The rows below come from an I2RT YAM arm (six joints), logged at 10 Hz.
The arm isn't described. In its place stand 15 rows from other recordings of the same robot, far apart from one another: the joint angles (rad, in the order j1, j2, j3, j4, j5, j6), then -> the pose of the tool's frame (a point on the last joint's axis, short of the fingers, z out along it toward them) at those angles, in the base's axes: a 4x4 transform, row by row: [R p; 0 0 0 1], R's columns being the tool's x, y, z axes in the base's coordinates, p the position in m.
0.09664 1.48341 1.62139 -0.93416 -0.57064 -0.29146 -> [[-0.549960 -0.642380 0.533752 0.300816], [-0.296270 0.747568 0.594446 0.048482], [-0.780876 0.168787 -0.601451 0.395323], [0 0 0 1]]
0.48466 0.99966 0.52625 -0.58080 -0.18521 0.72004 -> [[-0.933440 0.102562 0.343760 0.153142], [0.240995 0.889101 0.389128 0.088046], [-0.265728 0.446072 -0.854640 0.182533], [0 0 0 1]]
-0.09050 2.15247 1.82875 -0.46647 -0.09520 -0.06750 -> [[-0.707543 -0.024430 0.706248 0.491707], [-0.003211 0.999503 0.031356 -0.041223], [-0.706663 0.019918 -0.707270 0.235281], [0 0 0 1]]
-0.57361 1.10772 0.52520 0.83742 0.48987 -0.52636 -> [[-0.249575 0.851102 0.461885 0.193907], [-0.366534 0.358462 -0.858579 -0.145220], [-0.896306 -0.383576 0.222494 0.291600], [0 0 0 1]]
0.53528 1.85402 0.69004 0.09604 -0.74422 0.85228 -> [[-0.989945 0.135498 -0.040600 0.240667], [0.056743 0.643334 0.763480 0.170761], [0.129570 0.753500 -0.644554 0.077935], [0 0 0 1]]
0.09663 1.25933 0.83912 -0.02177 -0.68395 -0.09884 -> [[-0.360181 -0.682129 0.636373 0.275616], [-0.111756 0.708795 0.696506 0.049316], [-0.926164 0.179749 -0.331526 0.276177], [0 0 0 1]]
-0.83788 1.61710 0.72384 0.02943 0.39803 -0.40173 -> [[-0.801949 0.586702 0.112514 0.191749], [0.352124 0.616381 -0.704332 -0.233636], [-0.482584 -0.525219 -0.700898 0.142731], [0 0 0 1]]
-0.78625 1.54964 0.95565 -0.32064 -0.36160 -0.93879 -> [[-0.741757 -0.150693 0.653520 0.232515], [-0.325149 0.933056 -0.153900 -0.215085], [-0.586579 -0.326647 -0.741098 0.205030], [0 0 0 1]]
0.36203 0.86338 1.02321 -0.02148 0.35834 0.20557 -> [[0.124861 -0.033006 0.991625 0.179369], [0.251697 0.967806 0.000521 0.054580], [-0.959718 0.249524 0.129149 0.427182], [0 0 0 1]]
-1.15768 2.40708 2.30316 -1.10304 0.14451 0.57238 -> [[0.186656 0.982380 0.009484 0.197925], [0.909257 -0.169090 -0.380342 -0.464301], [-0.372036 0.079617 -0.924797 0.222624], [0 0 0 1]]
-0.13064 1.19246 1.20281 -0.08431 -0.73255 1.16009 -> [[-0.546719 -0.158172 0.822240 0.267868], [0.759335 0.320169 0.566483 -0.011182], [-0.352858 0.934063 -0.054937 0.413940], [0 0 0 1]]
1.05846 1.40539 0.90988 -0.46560 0.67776 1.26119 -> [[-0.601482 0.229544 0.765199 0.156150], [0.444068 0.892289 0.081390 0.232099], [-0.664095 0.388755 -0.638629 0.226787], [0 0 0 1]]
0.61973 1.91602 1.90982 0.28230 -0.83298 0.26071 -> [[-0.035680 -0.994638 0.097073 0.350155], [0.187547 0.088745 0.978239 0.282196], [-0.981607 0.053109 0.183375 0.447105], [0 0 0 1]]
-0.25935 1.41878 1.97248 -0.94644 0.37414 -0.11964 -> [[-0.434721 0.516875 0.737467 0.243951], [0.000400 0.819005 -0.573787 -0.078187], [-0.900565 -0.249142 -0.356245 0.513318], [0 0 0 1]]
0.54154 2.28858 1.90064 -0.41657 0.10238 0.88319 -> [[-0.741167 0.190211 0.643809 0.446616], [0.451248 0.851205 0.268001 0.264405], [-0.497037 0.489151 -0.716718 0.196394], [0 0 0 1]]
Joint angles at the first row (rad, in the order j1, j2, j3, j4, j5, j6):
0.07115 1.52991 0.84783 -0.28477 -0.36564 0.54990
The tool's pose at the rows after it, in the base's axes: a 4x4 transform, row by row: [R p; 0 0 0 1], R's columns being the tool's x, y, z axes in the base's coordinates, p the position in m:
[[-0.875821 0.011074 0.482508 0.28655], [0.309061 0.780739 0.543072 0.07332], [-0.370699 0.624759 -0.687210 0.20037], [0 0 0 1]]
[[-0.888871 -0.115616 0.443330 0.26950], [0.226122 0.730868 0.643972 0.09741], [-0.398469 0.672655 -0.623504 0.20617], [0 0 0 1]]
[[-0.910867 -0.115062 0.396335 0.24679], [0.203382 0.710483 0.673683 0.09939], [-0.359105 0.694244 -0.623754 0.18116], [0 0 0 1]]
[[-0.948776 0.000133 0.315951 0.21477], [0.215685 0.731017 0.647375 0.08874], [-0.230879 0.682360 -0.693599 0.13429], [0 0 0 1]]
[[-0.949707 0.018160 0.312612 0.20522], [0.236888 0.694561 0.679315 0.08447], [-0.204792 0.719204 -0.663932 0.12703], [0 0 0 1]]
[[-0.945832 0.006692 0.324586 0.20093], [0.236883 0.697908 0.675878 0.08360], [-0.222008 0.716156 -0.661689 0.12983], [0 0 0 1]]
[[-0.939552 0.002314 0.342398 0.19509], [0.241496 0.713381 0.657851 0.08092], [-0.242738 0.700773 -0.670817 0.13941], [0 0 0 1]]
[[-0.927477 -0.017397 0.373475 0.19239], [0.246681 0.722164 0.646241 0.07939], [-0.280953 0.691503 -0.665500 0.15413], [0 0 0 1]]
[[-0.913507 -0.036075 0.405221 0.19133], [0.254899 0.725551 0.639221 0.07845], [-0.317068 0.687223 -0.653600 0.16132], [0 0 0 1]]
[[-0.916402 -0.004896 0.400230 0.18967], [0.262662 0.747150 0.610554 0.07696], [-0.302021 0.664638 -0.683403 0.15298], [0 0 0 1]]
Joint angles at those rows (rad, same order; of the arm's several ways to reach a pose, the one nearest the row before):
0.19779 1.46927 0.84402 -0.24470 -0.45300 0.55676
0.28555 1.41202 0.79518 -0.18215 -0.51555 0.56708
0.31340 1.37886 0.66395 -0.10277 -0.54531 0.58806
0.31222 1.38300 0.48695 -0.05059 -0.54571 0.62007
0.30116 1.36244 0.42476 0.01240 -0.58958 0.65746
0.30461 1.32773 0.41143 0.00438 -0.57927 0.65480
0.30460 1.25637 0.41369 -0.06504 -0.55258 0.64564
0.30500 1.18430 0.43394 -0.12952 -0.52853 0.63727
0.30500 1.14726 0.43737 -0.13641 -0.50984 0.63459
0.30498 1.16523 0.42136 -0.13601 -0.48047 0.63458

